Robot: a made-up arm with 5 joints. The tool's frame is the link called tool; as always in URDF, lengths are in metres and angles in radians.
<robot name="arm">
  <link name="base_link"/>
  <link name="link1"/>
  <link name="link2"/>
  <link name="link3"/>
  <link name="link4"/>
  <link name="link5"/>
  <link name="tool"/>
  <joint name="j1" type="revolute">
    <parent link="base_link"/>
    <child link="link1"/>
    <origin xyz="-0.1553 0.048 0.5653"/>
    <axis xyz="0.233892 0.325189 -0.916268"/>
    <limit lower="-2.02" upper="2.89" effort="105" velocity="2.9"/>
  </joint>
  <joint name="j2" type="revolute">
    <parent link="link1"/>
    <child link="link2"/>
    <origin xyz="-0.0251 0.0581 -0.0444"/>
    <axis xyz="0 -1 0"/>
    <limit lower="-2.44" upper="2.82" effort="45" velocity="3"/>
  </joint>
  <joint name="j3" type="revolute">
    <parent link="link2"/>
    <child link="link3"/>
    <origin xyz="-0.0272 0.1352 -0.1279"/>
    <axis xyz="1 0 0"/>
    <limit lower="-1.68" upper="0.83" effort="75" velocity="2.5"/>
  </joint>
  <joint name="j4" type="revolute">
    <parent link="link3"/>
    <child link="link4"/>
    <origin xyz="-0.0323 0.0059 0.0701"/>
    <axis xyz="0 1 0"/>
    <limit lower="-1.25" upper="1.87" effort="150" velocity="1.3"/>
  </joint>
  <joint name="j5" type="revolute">
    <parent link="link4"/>
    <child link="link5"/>
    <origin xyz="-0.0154 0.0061 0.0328"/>
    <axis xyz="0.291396 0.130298 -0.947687"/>
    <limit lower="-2.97" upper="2.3" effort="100" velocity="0.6"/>
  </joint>
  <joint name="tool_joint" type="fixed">
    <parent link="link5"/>
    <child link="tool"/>
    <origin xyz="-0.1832 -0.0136 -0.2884" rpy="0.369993 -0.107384 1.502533"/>
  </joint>
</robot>
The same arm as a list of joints. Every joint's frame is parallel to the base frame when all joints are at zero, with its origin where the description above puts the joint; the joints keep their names.
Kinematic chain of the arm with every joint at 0, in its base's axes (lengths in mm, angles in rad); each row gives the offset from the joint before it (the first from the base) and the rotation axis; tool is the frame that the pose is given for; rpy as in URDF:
j1: xyz -155.3 48 565.3 axis 0.233892 0.325189 -0.916268
j2: xyz -25.1 58.1 -44.4 axis -y
j3: xyz -27.2 135.2 -127.9 axis +x
j4: xyz -32.3 5.9 70.1 axis +y
j5: xyz -15.4 6.1 32.8 axis 0.291396 0.130298 -0.947687
tool: xyz -183.2 -13.6 -288.4 rpy 0.37 -0.1074 1.5025
Joint limits (rad, base to tool): -2.02..2.89 -2.44..2.82 -1.68..0.83 -1.25..1.87 -2.97..2.3

